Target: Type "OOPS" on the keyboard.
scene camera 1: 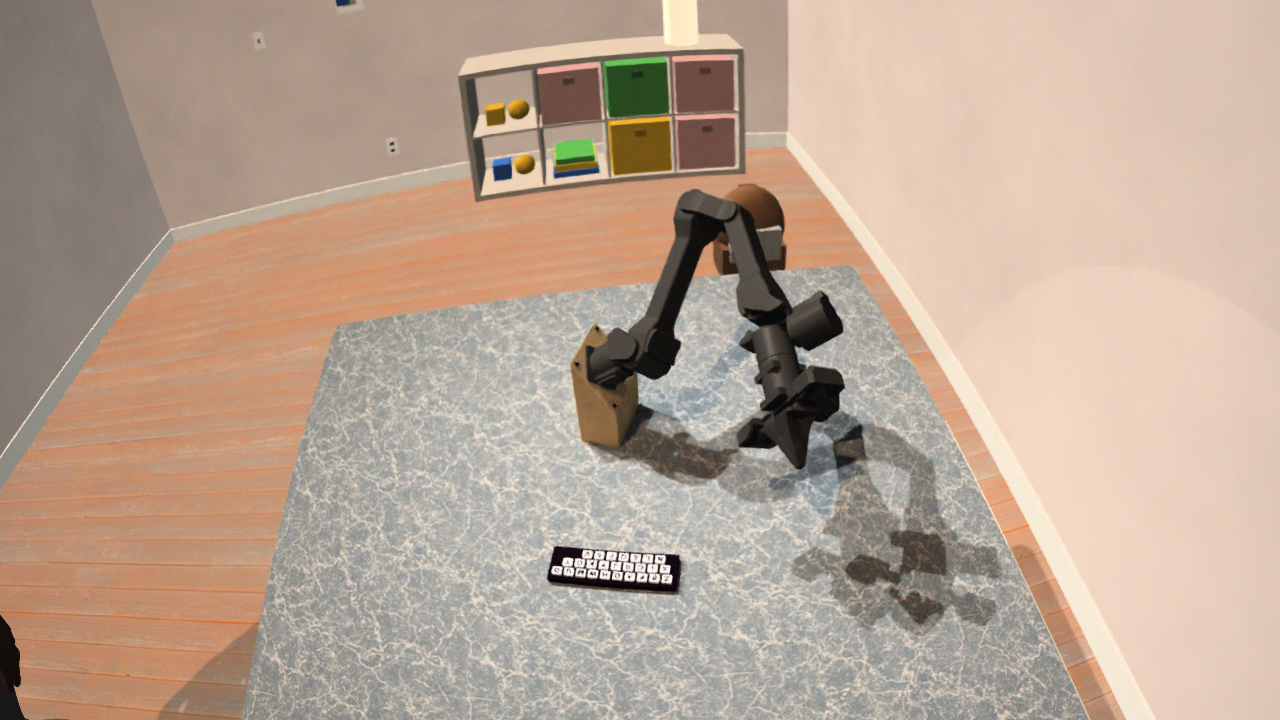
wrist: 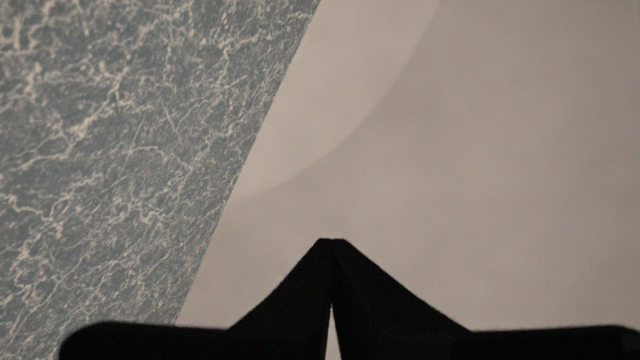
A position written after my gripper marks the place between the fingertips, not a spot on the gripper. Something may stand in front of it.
Note:
I see my gripper (scene camera 1: 800, 468).
My gripper shows as well in the wrist view (wrist: 330, 251).

